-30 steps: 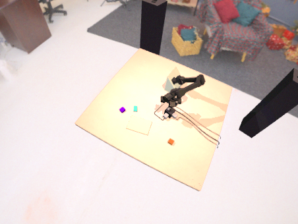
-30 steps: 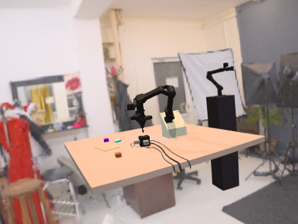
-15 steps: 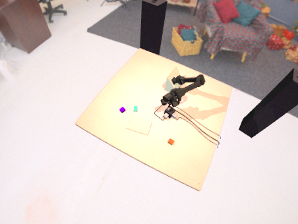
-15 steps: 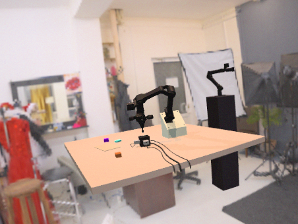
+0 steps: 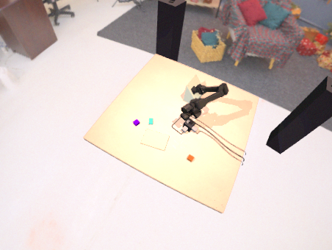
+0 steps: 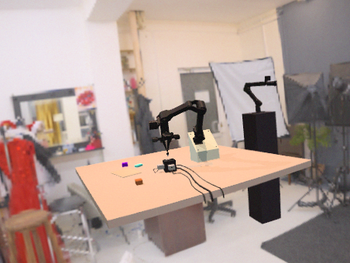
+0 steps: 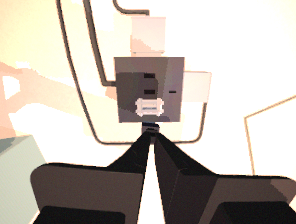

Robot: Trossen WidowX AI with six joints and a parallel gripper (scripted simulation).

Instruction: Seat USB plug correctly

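The USB plug is 2 cm below my gripper tip. Also, from my gripper tip: cyan block (16 cm ahead, 27 cm to the right, 13 cm below); then outlined rectangle (28 cm ahead, 14 cm to the right, 13 cm below); then orange block (25 cm ahead, 20 cm to the left, 12 cm below).
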